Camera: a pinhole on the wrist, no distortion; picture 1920 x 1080 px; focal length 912.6 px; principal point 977.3 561.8 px. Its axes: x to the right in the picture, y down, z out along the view. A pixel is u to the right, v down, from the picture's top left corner.
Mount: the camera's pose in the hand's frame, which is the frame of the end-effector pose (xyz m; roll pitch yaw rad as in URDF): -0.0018 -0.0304 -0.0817 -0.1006 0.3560 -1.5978
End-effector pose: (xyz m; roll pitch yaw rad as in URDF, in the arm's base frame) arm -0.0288 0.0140 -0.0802 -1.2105 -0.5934 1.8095
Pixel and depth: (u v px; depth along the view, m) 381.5 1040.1 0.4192
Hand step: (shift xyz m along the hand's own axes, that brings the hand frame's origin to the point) 0.2620 0.0814 0.3839
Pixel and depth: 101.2 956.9 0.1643
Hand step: 0.0880 0.0606 0.1198
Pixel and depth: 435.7 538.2 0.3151
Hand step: 0.0235 0.0347 0.2781
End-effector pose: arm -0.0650 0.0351 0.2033 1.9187 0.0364 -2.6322
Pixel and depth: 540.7 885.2 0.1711
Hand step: 0.0762 -0.0130 0.1007
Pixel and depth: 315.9 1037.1 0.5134
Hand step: 0.3205 0.1410 0.5016
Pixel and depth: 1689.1 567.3 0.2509
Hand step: 0.0176 -0.3014 0.0839
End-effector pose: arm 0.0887 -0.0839 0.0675 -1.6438 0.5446 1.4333
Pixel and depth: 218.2 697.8 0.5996
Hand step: 0.1544 0.2282 0.6429
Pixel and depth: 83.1 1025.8 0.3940
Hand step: 0.2433 0.1953 0.4014
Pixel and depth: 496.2 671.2 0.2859
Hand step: 0.0622 0.0112 0.2342
